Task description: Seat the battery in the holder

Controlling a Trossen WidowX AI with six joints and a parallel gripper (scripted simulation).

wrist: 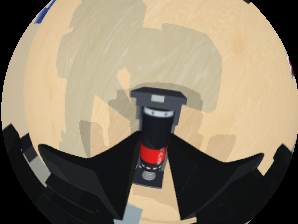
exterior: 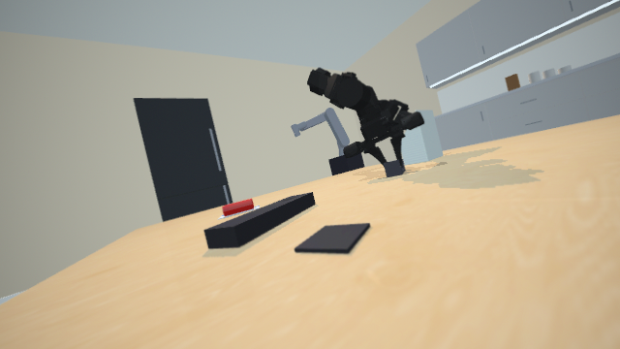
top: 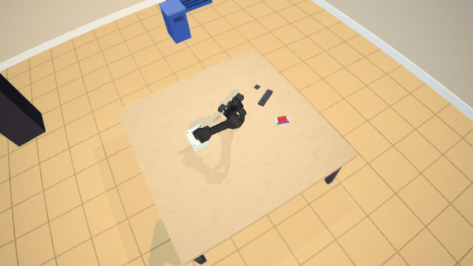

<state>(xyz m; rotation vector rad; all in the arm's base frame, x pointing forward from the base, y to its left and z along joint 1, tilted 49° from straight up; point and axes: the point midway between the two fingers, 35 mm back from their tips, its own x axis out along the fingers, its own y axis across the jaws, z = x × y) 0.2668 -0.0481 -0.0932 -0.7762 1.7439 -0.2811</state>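
Right now the battery is 10 mm above my gripper tip. The rest, counted from my gripper tip: black remote control (340 mm ahead, 10 mm to the left, 10 mm above); black battery door (360 mm ahead, 140 mm to the left, 10 mm below).
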